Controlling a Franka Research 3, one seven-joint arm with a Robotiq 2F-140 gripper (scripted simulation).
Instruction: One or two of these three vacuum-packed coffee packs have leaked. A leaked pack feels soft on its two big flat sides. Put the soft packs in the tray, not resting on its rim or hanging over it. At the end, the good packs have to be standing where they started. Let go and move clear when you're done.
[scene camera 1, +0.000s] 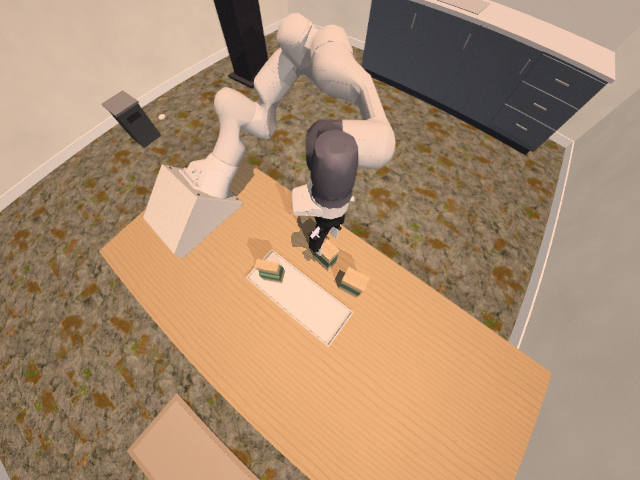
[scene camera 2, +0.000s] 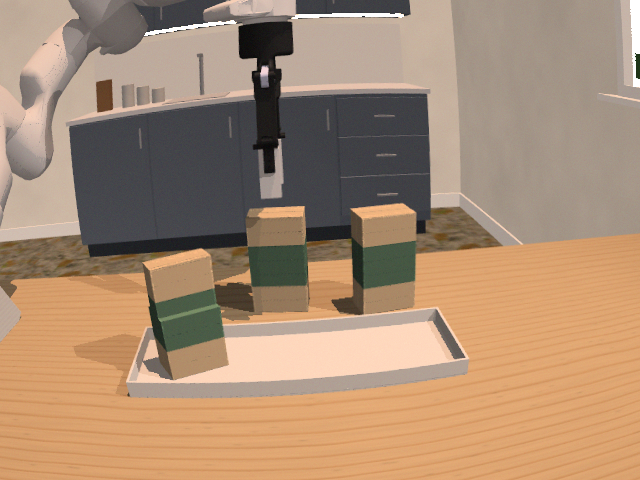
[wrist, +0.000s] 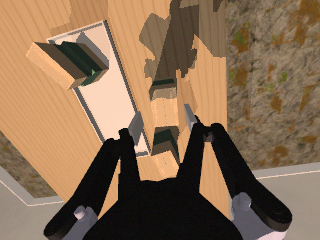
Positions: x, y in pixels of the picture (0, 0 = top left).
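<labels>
A white tray is visible to me in the wrist view (108, 104), and scene camera 1 and scene camera 2 show it too. On the tray, (scene camera 1: 320, 313) and (scene camera 2: 380, 353) are the same spot. My gripper is there as well, in the wrist view (163, 114), in scene camera 1 and in scene camera 2. For my gripper, what sits at (scene camera 1: 312, 244) is the same spot as (scene camera 2: 267, 110).
</labels>
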